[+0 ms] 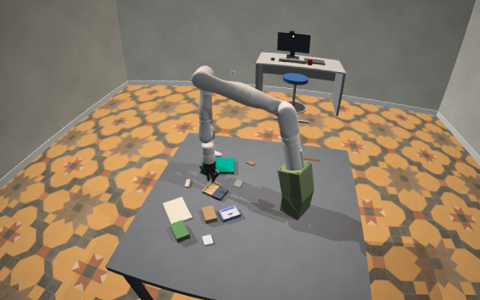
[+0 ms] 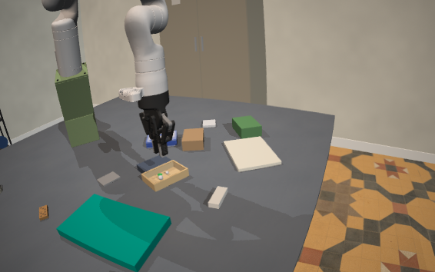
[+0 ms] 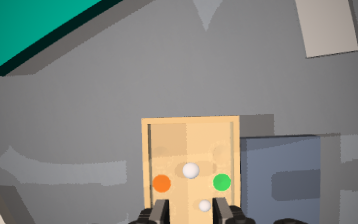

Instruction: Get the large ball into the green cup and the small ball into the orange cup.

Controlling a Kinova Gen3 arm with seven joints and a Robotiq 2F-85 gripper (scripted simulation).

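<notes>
My gripper is now 90 mm above the covered wooden puzzle. Round my hand: small white block 160 mm ahead, 40 mm to the right, 80 mm below; dark blue block 50 mm behind, 40 mm to the left, 80 mm below; grey tile 160 mm behind, 60 mm to the right, 90 mm below.
</notes>
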